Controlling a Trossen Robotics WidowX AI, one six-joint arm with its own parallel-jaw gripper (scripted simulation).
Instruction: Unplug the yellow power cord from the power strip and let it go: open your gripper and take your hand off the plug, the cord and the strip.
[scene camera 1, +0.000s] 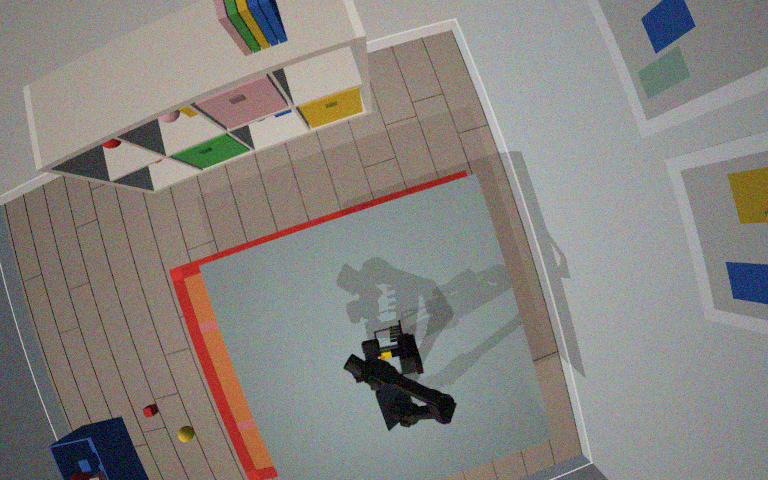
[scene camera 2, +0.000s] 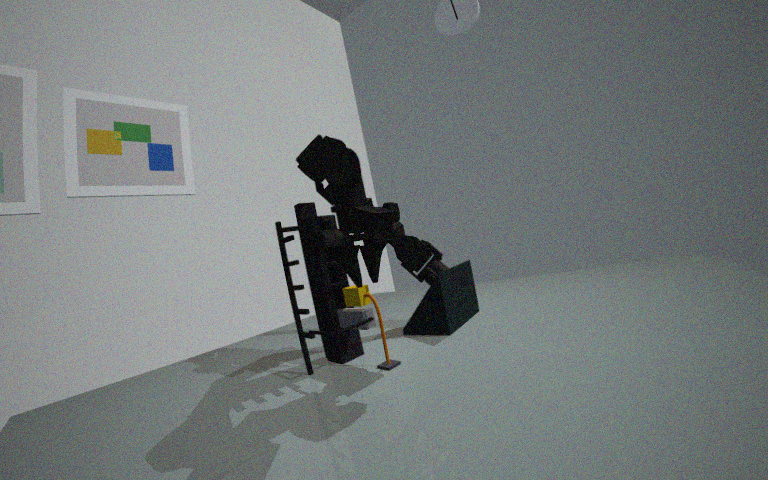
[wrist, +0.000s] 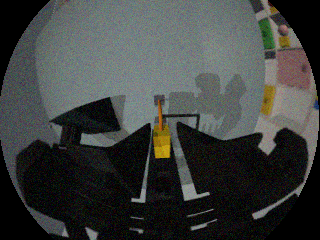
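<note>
My gripper (scene camera 2: 367, 284), (wrist: 163, 125): visible, wrist view included.
</note>
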